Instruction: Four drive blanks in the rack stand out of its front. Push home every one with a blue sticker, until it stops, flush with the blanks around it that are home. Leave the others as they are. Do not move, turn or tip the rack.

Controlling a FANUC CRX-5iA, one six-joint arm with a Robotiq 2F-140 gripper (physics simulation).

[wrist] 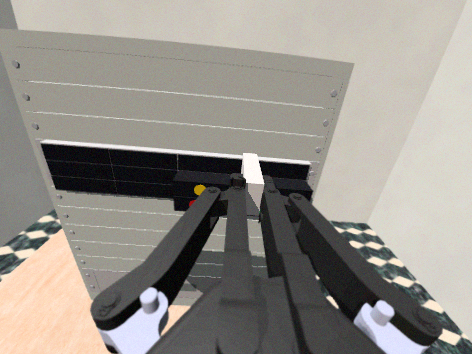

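Note:
The grey rack (180, 102) faces the camera, with a band of black drive blanks across it. A blank with a yellow sticker (200, 190) stands out of the front, left of the fingertips. Below it, a blank with a red sticker (192, 203) also stands out, partly hidden by the gripper. A black blank (304, 192) stands out at the right of the band; the gripper covers part of its face. No blue sticker shows. My gripper (248, 166) is shut and empty, its pale tip in front of the band's right half; contact cannot be made out.
Black blanks (80, 167) at the left of the band sit flush. Grey panels lie above and below the band. A wooden table top (37, 300) shows at lower left, a checkered floor (387, 260) at right, and pale walls (400, 90) behind and to the right.

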